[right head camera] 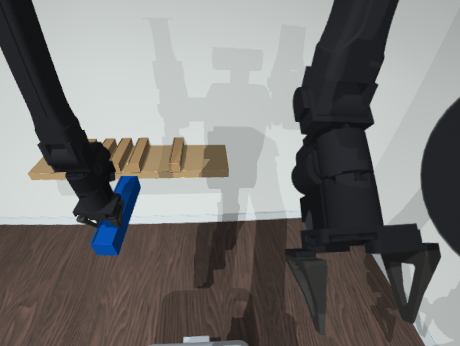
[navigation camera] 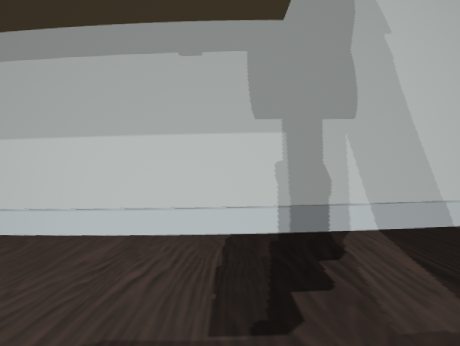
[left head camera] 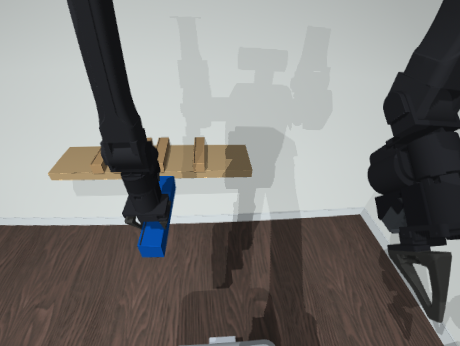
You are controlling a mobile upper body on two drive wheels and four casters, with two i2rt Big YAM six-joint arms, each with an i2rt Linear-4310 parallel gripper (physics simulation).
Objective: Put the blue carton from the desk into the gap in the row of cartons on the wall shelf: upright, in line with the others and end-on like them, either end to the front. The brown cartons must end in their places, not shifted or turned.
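The blue carton (left head camera: 152, 241) (right head camera: 106, 239) is long and narrow. It is held in front of the wall shelf (left head camera: 227, 173) (right head camera: 202, 174), its far end near the shelf's front edge in the picture. My left gripper (left head camera: 147, 221) (right head camera: 103, 222) is shut on it and hides part of it. Several brown cartons stand end-on in a row on the shelf. A wide gap lies between the rightmost brown carton (left head camera: 199, 152) (right head camera: 177, 154) and its neighbour (left head camera: 163, 154) (right head camera: 139, 155). The left arm hides part of the row. My right gripper (right head camera: 365, 325) is open and empty at the right.
The shelf's dark underside (navigation camera: 140, 12) crosses the top of the navigation camera view. Behind the shelf is a pale wall (left head camera: 350, 165) with the robot's shadow on it. Dark wood floor (left head camera: 75, 285) (right head camera: 50, 290) (navigation camera: 100, 280) lies below. A side wall stands near the right gripper.
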